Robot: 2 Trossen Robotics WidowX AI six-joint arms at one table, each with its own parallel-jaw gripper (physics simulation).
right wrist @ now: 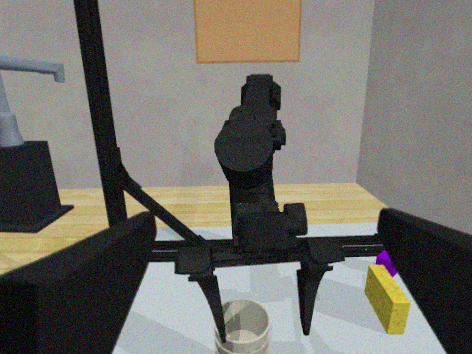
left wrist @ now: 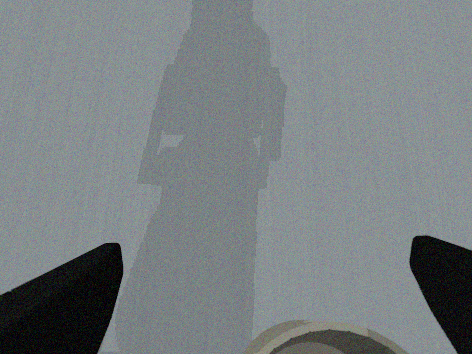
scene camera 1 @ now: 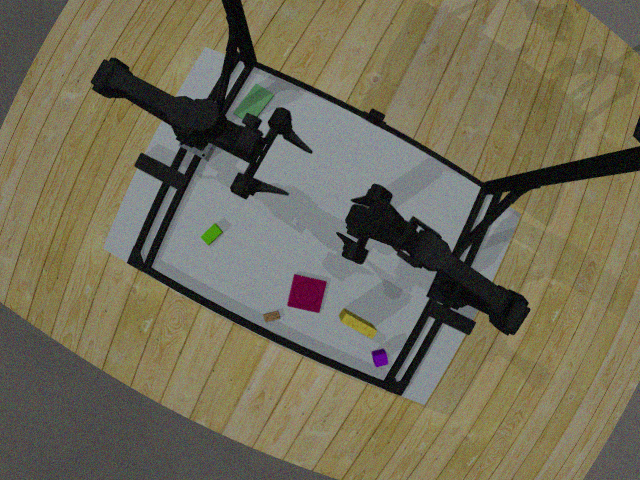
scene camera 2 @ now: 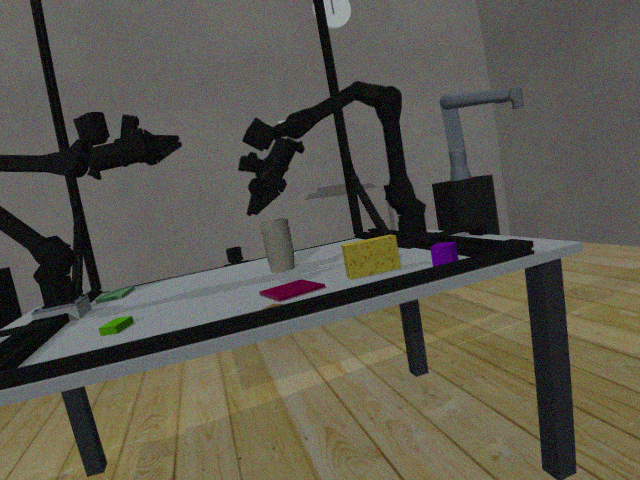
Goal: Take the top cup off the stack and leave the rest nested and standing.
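Pixels of known places: left gripper, between the fingertips: (right wrist: 265, 338) (left wrist: 266, 253) (scene camera 1: 344, 216) (scene camera 2: 251, 214); right gripper, between the fingertips: (right wrist: 266, 220) (scene camera 1: 300, 173) (scene camera 2: 180, 141); left arm's base, origin of its link: (scene camera 1: 447, 288) (scene camera 2: 414, 235); right arm's base, origin of its link: (scene camera 1: 199, 137) (scene camera 2: 60, 303).
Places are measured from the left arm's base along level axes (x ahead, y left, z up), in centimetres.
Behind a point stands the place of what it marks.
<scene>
The stack of beige cups (scene camera 2: 279, 246) (left wrist: 350, 336) {x 38.7, y -8.7, z 10.0 cm} (right wrist: 243, 346) {x 39.2, y -7.8, z 10.3 cm} stands upright on the white table, nested; I cannot count its cups. In scene camera 1 the left arm hides it. My left gripper (scene camera 1: 345, 217) {x 41.3, y -5.6, z 13.6 cm} (scene camera 2: 251, 212) {x 41.3, y -5.6, z 13.6 cm} (left wrist: 266, 253) {x 41.3, y -5.6, z 13.6 cm} (right wrist: 265, 338) {x 41.3, y -5.6, z 13.6 cm} is open and empty, its tips slightly above rim height and a little to the picture's left of the stack in scene camera 2. In the left wrist view the rim shows at the bottom edge, right of the middle between the fingers. My right gripper (scene camera 1: 299, 172) {x 54.5, y -8.0, z 34.3 cm} (scene camera 2: 179, 141) {x 54.5, y -8.0, z 34.3 cm} is open and empty, high over the table.
A crimson square (scene camera 1: 307, 293) {x 40.3, y 18.7, z -1.3 cm} (scene camera 2: 292, 290) {x 40.9, y 21.3, z -1.3 cm}, an upright yellow sponge (scene camera 1: 357, 323) {x 24.1, y 20.0, z 4.8 cm} (scene camera 2: 371, 256) {x 23.6, y 22.0, z 1.6 cm} (right wrist: 387, 300) {x 26.5, y 18.7, z 3.7 cm} and a purple block (scene camera 1: 379, 357) {x 11.8, y 28.1, z 1.8 cm} (scene camera 2: 444, 253) {x 12.1, y 30.5, z 0.4 cm} lie toward the front. A bright green block (scene camera 1: 211, 234) {x 73.9, y 14.3, z -0.6 cm} (scene camera 2: 116, 326) {x 73.5, y 17.6, z -0.8 cm}, a pale green pad (scene camera 1: 253, 101) {x 79.9, y -28.1, z -1.1 cm} (scene camera 2: 115, 294) {x 79.2, y -24.2, z -1.1 cm} and a small brown block (scene camera 1: 271, 316) {x 47.4, y 29.8, z -1.4 cm} lie farther off.
</scene>
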